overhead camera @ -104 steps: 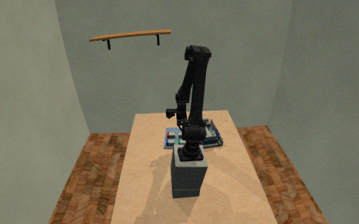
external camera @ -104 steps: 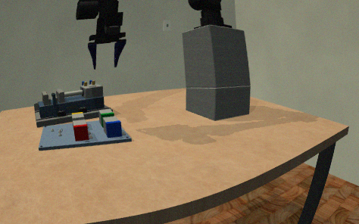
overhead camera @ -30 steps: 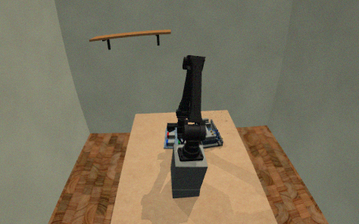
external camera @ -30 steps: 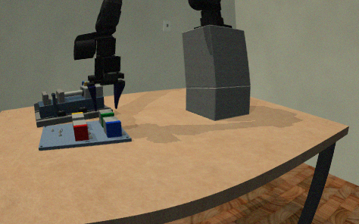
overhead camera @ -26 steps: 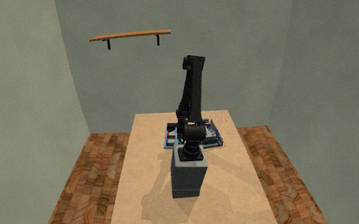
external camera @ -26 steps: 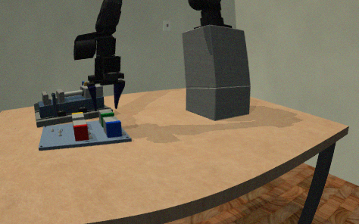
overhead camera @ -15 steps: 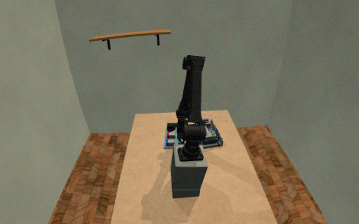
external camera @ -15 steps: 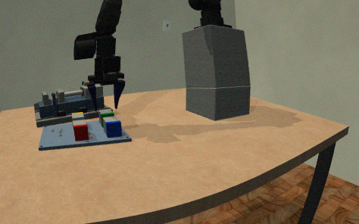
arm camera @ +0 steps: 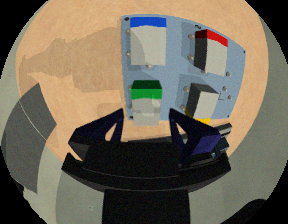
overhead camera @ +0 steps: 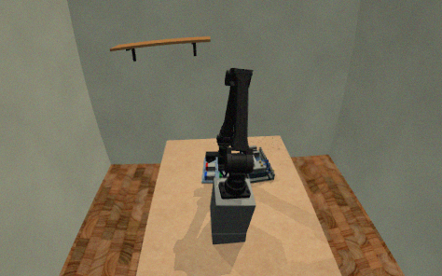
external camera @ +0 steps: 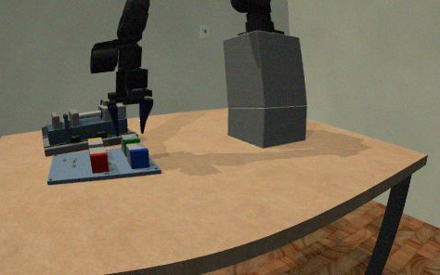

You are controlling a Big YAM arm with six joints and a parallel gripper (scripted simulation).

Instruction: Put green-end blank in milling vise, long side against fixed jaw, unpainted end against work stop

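The green-ended blank lies 3 cm below my hand. Also, from my hand: yellow-ended blank 9 cm ahead, 2 cm to the right, 3 cm below; then blue-ended blank 2 cm ahead, 9 cm to the left, 3 cm below; then plate 10 cm ahead, 3 cm to the left, 5 cm below.
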